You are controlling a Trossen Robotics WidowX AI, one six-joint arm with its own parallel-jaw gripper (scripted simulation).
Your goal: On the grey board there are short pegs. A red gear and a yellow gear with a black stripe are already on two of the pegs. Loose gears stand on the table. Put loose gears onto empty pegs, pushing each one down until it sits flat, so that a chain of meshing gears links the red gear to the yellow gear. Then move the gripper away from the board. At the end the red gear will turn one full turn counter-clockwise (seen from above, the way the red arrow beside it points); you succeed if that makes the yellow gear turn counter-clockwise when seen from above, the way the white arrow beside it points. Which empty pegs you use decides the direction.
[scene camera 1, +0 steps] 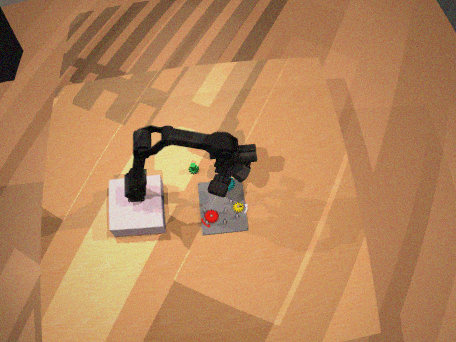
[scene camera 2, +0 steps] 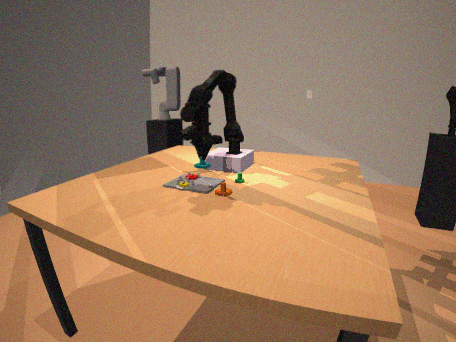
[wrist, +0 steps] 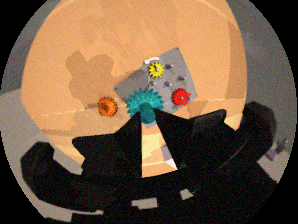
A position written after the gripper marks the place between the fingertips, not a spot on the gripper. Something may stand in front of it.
Observation:
The gripper (scene camera 1: 225, 180) holds a teal gear (wrist: 144, 102).
The gripper also shows in scene camera 2 (scene camera 2: 202, 159) and in the wrist view (wrist: 147, 113).

